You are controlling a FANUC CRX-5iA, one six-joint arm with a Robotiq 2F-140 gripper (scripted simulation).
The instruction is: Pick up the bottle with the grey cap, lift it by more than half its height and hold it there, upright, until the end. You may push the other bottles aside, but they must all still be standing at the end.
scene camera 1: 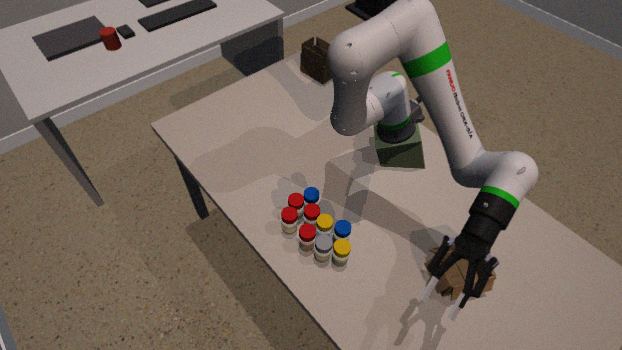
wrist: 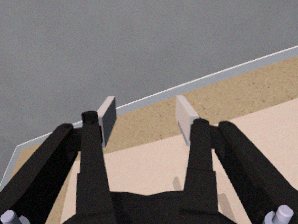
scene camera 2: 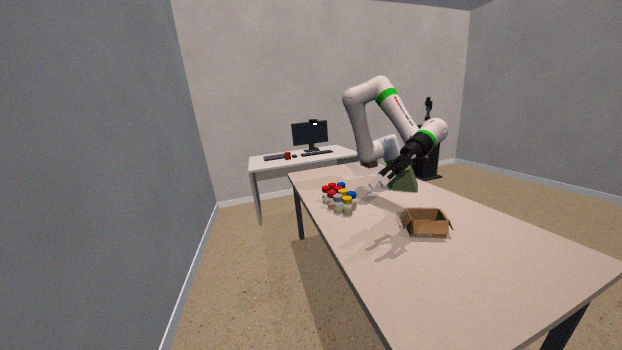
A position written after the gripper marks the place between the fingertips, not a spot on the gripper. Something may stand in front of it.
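The gripper [scene camera 1: 435,310] is in sight, and so is a brown box [scene camera 1: 311,64]. Scene camera 2 also shows the gripper [scene camera 2: 375,185]. The wrist view has the gripper [wrist: 145,107] as well, but the brown box is out of frame in the wrist view.
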